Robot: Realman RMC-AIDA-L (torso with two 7-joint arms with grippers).
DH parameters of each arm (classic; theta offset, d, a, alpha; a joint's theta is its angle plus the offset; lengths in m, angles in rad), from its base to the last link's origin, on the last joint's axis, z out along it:
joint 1: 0 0.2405 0 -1.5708
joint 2: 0 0 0 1.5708
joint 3: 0 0.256 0 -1.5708
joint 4: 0 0 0 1.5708
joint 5: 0 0.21 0 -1.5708
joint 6: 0 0 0 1.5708
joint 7: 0 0.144 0 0
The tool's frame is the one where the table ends.
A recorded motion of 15 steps. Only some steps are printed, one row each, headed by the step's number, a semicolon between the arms.
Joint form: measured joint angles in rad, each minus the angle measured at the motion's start. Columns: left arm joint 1, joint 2, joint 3, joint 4, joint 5, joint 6, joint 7; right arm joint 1, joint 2, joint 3, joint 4, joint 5, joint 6, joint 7.
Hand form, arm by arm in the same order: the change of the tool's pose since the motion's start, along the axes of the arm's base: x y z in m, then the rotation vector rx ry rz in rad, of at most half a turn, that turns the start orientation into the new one. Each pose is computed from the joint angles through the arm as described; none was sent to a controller.
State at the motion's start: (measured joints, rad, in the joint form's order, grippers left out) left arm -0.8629 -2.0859 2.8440 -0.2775 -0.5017 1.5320 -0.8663; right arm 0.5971 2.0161 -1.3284 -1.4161 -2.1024 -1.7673 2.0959
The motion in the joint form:
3: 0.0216 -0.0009 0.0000 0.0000 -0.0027 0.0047 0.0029; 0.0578 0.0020 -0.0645 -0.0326 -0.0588 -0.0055 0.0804
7: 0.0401 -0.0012 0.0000 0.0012 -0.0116 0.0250 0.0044; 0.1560 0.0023 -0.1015 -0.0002 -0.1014 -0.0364 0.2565
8: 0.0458 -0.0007 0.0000 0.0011 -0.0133 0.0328 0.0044; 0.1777 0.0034 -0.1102 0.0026 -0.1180 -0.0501 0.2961
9: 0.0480 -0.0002 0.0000 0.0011 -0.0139 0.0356 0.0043; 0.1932 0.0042 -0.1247 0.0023 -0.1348 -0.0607 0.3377
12: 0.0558 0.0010 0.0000 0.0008 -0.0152 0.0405 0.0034; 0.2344 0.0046 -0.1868 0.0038 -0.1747 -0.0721 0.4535
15: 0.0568 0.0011 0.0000 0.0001 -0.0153 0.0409 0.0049; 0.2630 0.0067 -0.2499 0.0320 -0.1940 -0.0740 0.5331
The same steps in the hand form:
3: -0.0071 -0.0049 0.0000 0.0011 -0.0042 0.0171; -0.0179 0.0016 -0.0079 -0.0065 -0.0881 0.0265
7: -0.0110 -0.0101 0.0013 -0.0001 -0.0236 0.0226; -0.0371 0.0065 -0.0154 -0.0239 -0.1740 -0.0686
8: -0.0122 -0.0118 0.0019 -0.0012 -0.0293 0.0235; -0.0409 0.0068 -0.0166 -0.0251 -0.2027 -0.0876
9: -0.0128 -0.0124 0.0023 -0.0015 -0.0312 0.0240; -0.0433 0.0063 -0.0183 -0.0237 -0.2335 -0.1088
12: -0.0153 -0.0141 0.0031 -0.0016 -0.0345 0.0295; -0.0502 0.0042 -0.0261 -0.0113 -0.3200 -0.1567
15: -0.0157 -0.0143 0.0033 -0.0003 -0.0336 0.0293; -0.0507 0.0007 -0.0367 -0.0178 -0.3930 -0.1977

